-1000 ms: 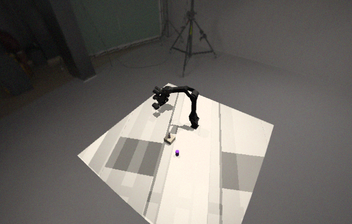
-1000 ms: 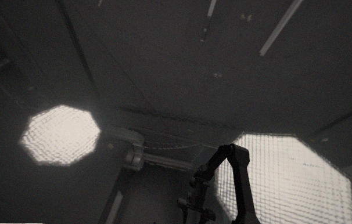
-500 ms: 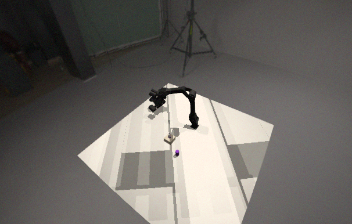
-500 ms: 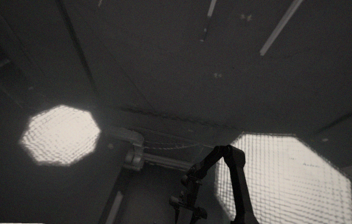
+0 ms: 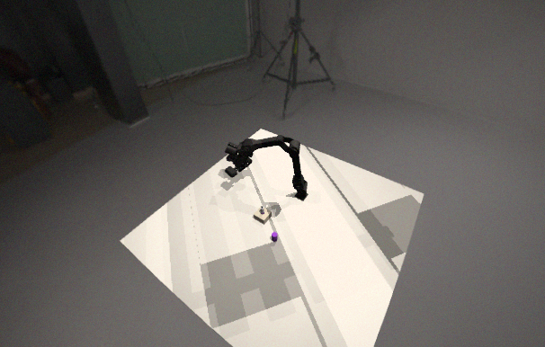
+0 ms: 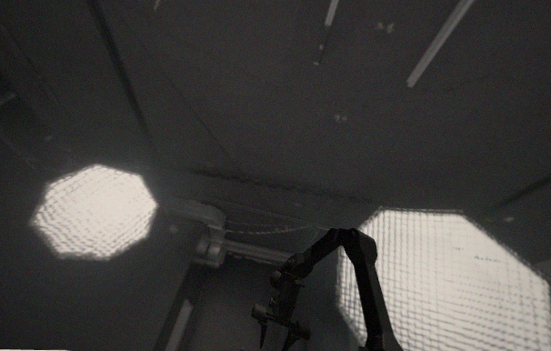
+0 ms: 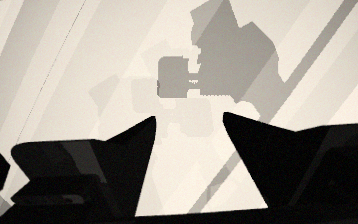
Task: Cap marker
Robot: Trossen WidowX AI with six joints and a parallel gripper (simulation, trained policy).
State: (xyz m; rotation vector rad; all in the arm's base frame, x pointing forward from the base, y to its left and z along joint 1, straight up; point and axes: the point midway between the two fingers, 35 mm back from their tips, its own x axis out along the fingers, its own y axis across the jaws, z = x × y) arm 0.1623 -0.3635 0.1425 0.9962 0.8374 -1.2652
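Right now the purple cap is 18 cm ahead of my gripper tip, 41 cm to the left of it and 8 cm below it.
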